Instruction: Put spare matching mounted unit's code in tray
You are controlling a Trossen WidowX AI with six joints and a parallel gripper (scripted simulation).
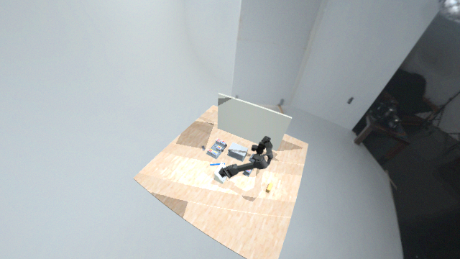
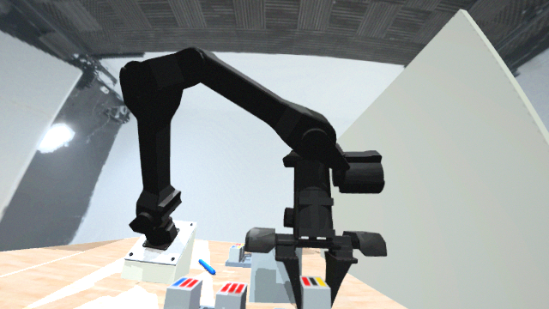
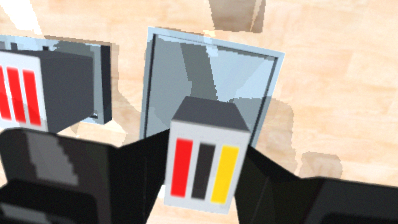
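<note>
Now: gripper tip 30 mm above the tray. Also, from my gripper tip: orange block 230 mm behind, 210 mm to the right, 10 mm below; then tall panel 200 mm to the left, 190 mm ahead, 190 mm above; then mounted unit 200 mm to the left, 50 mm behind, 20 mm above.
</note>
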